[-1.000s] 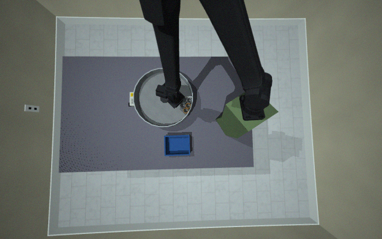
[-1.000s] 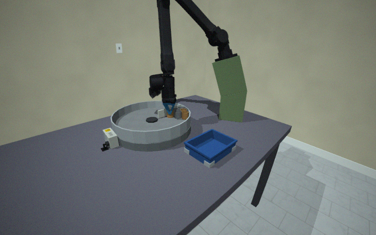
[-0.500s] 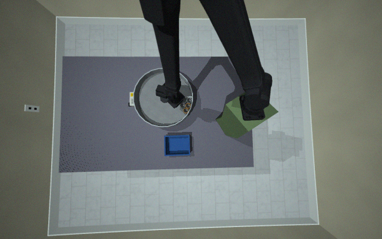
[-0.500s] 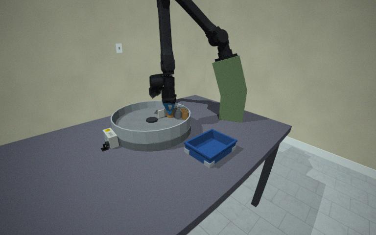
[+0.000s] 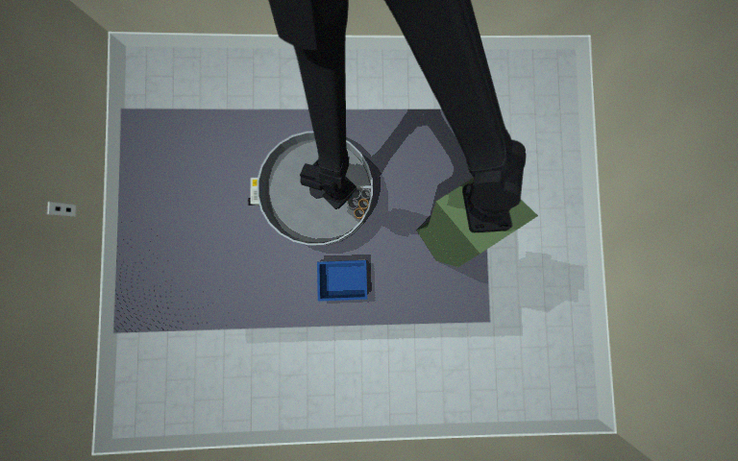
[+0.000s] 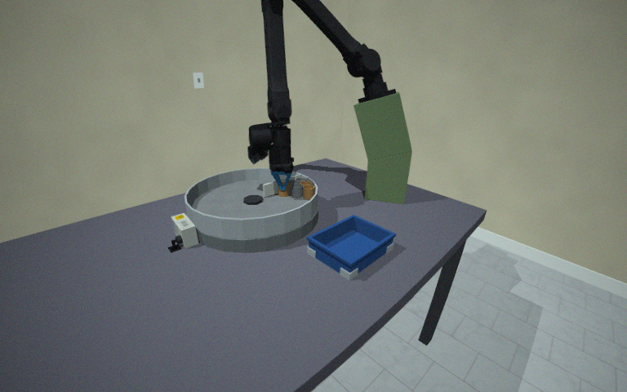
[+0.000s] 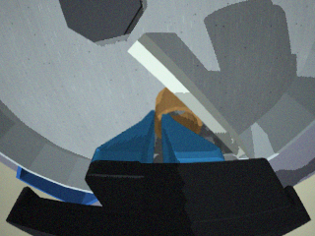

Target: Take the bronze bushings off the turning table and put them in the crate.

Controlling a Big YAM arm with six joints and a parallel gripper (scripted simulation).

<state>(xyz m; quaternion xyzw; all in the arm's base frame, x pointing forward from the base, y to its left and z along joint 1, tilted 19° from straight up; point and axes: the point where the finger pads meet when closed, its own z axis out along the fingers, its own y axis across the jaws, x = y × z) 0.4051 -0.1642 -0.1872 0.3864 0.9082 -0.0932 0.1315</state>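
The blue crate is 20 mm ahead of my hand, 310 mm to the left of it and 60 mm below it. From my hand the other things lie so: grey turning table (90 mm ahead, 40 mm to the right, 30 mm below).
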